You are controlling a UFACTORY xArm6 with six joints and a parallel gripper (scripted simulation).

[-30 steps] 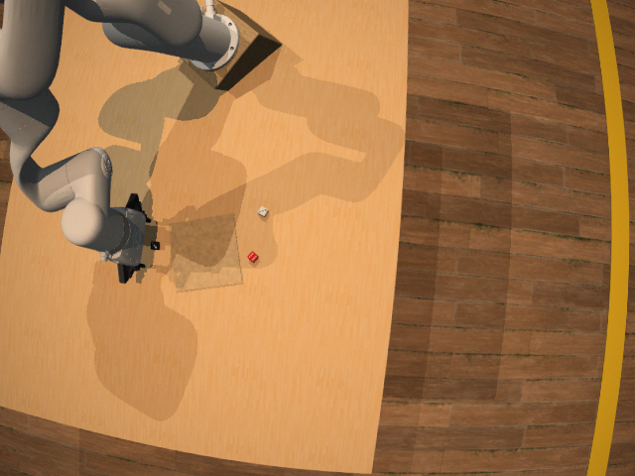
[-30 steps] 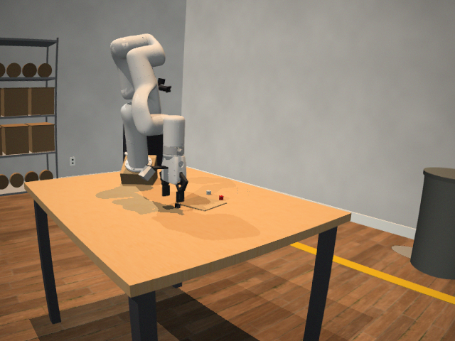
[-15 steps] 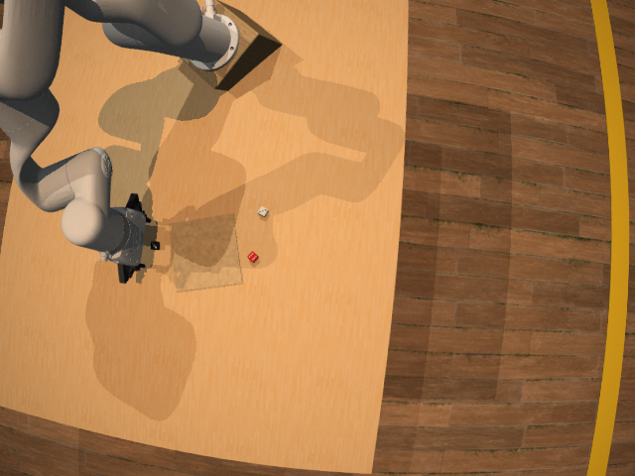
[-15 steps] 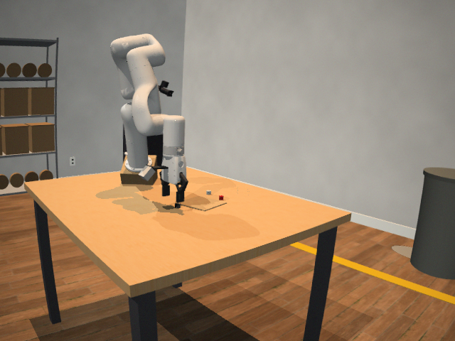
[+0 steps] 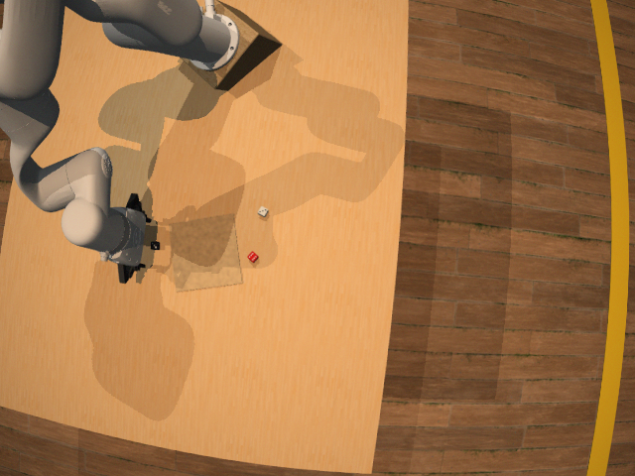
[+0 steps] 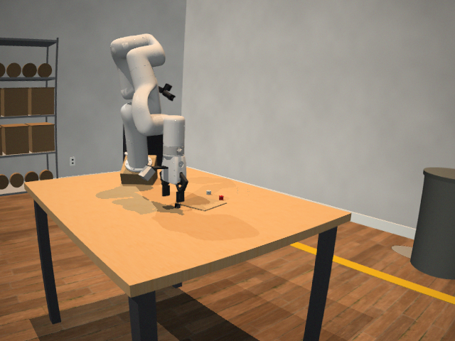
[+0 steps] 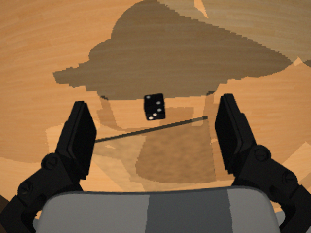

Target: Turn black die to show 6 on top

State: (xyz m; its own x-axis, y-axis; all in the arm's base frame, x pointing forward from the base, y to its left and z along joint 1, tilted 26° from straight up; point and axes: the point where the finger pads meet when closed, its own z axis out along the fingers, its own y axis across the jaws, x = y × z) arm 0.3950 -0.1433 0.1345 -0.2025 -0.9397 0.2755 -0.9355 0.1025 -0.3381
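Right now the black die is 4 cm below my hand and 2 cm to the left of it. From my hand the other things lie so: tan mat: 12 cm to the left, 4 cm below, 3 cm ahead; then red die: 22 cm to the left, 5 cm ahead, 4 cm below; then white die: 25 cm to the left, 4 cm below, 4 cm behind.
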